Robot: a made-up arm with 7 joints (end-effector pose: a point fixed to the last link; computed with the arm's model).
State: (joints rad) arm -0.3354 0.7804 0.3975 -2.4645 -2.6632 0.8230 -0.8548
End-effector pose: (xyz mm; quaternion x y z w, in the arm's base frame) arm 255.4 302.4 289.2 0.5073 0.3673 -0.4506 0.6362
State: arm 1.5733 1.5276 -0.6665 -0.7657 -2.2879 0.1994 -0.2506
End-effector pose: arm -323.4 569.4 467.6 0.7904 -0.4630 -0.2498 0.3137
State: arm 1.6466 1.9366 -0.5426 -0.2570 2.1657 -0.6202 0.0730
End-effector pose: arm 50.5 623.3 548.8 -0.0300 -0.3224 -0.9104 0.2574
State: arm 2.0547 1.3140 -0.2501 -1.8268 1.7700 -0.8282 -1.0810
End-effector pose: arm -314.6 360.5 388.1 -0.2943 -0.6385 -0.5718 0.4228
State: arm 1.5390 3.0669 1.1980 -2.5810 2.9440 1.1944 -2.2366
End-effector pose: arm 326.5 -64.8 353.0 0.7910 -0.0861 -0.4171 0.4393
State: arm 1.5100 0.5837 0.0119 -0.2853 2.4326 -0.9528 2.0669
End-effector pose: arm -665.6 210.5 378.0 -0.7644 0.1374 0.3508 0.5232
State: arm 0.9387 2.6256 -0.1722 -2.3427 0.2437 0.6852 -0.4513
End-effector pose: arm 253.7 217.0 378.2 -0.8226 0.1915 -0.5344 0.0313
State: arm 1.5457 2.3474 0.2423 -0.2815 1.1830 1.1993 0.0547
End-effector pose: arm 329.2 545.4 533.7 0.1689 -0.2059 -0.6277 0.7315
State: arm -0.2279 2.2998 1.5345 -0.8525 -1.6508 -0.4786 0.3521
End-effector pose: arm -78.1 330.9 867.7 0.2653 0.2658 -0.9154 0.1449
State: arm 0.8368 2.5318 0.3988 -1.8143 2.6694 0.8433 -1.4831
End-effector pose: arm 398.1 196.5 532.4 0.8023 0.4460 0.3925 0.0583
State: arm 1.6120 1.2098 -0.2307 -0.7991 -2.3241 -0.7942 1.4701
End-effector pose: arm -445.1 468.0 401.1 -0.8065 -0.1585 0.1334 0.5537
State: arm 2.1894 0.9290 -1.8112 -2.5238 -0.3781 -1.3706 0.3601
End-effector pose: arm -247.4 -36.2 583.8 -0.4223 0.8712 -0.2042 0.1448
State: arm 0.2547 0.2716 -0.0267 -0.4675 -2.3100 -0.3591 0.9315
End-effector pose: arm -92.7 195.3 -285.6 -0.7849 -0.4204 -0.4484 0.0777
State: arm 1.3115 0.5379 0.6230 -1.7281 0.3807 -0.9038 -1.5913
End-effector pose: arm -328.8 336.3 190.6 -0.2647 0.0524 -0.9614 0.0536
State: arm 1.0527 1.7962 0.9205 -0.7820 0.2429 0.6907 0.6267
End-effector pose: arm 110.3 591.8 578.3 0.3168 -0.4558 -0.7714 0.3111
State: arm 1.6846 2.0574 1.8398 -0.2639 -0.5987 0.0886 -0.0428
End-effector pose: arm 173.8 581.6 606.4 -0.1086 -0.0377 -0.8875 0.4463
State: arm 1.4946 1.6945 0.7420 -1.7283 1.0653 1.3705 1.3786
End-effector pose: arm 108.0 513.2 414.0 0.3694 -0.6417 -0.3656 0.5640
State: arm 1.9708 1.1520 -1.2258 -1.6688 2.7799 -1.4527 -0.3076
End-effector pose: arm -491.3 176.4 529.4 0.2016 -0.2674 -0.5280 0.7804
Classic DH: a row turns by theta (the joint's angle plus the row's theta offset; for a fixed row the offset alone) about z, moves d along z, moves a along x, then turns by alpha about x. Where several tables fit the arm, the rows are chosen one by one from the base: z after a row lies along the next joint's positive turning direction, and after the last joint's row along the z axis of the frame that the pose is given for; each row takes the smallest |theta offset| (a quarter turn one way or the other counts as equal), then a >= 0, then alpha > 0; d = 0 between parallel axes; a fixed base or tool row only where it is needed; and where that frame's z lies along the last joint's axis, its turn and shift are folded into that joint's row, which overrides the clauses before.
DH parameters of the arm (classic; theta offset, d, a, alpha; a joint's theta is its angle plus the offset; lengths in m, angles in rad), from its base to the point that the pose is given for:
base (fixed): 0 0.3609 0.0084 -1.2217
joint 1: 1.5708 0 0.0304 1.5708
joint 2: 1.2217 -0.0204 0.0231 -1.5708
joint 3: -1.5708 -0.4341 0.0375 -1.5708
joint 4: 0 0.0294 -0.0417 1.5708
joint 5: 0 -0.2079 0.0198 -1.5708
joint 6: 0 -0.0003 -0.0067 1.5708
joint 7: 0.4837 -0.0197 0.0233 -2.1721
tool (fixed): -1.9212 -0.0136 0 0

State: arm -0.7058 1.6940 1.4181 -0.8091 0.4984 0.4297 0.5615
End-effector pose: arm -54.4 600.0 580.4 -0.6218 0.4958 0.1223 0.5938
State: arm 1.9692 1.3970 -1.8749 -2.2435 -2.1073 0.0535 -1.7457
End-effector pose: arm -338.7 105.9 626.9 0.3704 -0.0452 0.3875 0.8430
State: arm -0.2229 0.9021 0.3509 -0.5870 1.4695 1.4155 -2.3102
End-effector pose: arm 199.4 530.6 63.2 0.6139 0.5659 0.5061 0.2161
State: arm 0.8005 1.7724 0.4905 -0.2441 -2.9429 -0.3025 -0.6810
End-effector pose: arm -59.3 633.2 563.5 -0.7776 0.4775 0.3498 0.2121
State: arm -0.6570 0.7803 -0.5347 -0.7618 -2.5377 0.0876 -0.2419
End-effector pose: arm 476.1 373.8 31.0 -0.3886 0.6876 -0.6099 0.0654
